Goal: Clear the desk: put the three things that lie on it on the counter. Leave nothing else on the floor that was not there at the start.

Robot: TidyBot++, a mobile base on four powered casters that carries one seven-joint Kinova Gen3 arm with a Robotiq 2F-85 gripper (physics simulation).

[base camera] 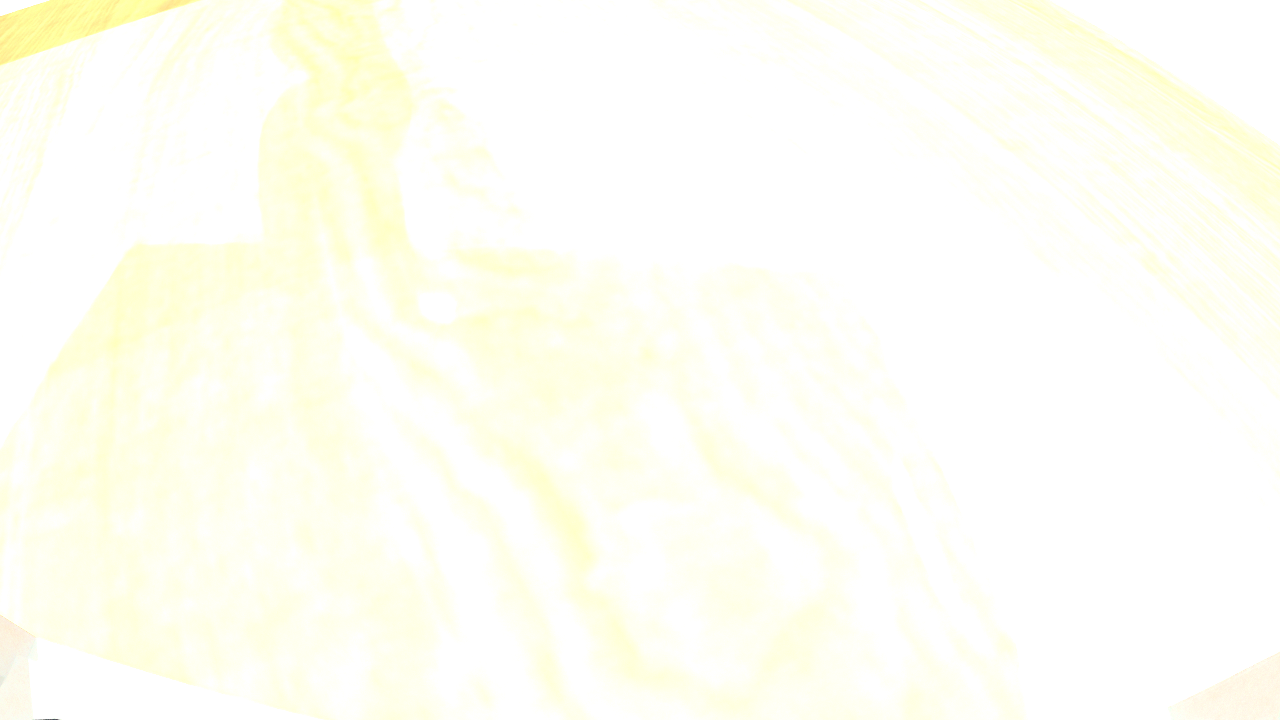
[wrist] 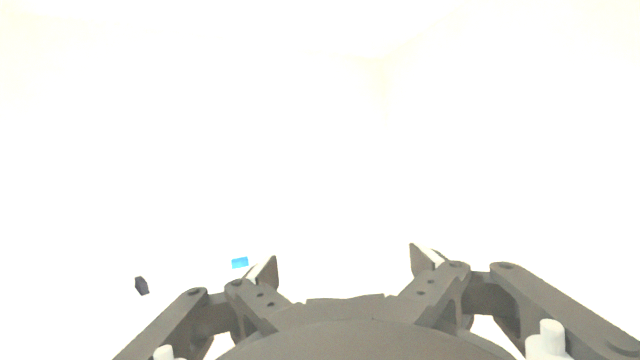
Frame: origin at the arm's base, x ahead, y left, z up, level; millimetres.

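Seen in the pictures: gripper, fingertip midpoint: (wrist: 342, 263).
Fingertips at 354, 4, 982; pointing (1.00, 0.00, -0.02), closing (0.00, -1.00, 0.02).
Note:
Offsets run from my fingertips to a thing's top centre, as dx, dy, dz. Level surfaces: height alone.
My gripper (wrist: 342, 263) is open, with nothing between its fingers, in the wrist view. A small blue block-like thing {+1087, +570, -388} (wrist: 240, 262) shows just left of the left fingertip in that view, well beyond it and apart from it. A small dark, elongated thing {+848, +958, -374} (wrist: 142, 285) shows farther left, also apart from the gripper. Both show against a washed-out white surface; I cannot tell whether it is the desk, the counter or the floor. A third thing cannot be made out. The gripper does not show in the base camera view.
The base camera view is strongly overexposed. A pale yellow, wood-grained surface {dz -1378} (base camera: 196, 402) fills much of its left and middle. A stronger yellow wood strip (base camera: 71, 22) crosses the top left corner. Faint pale corner lines show near the top of the wrist view.

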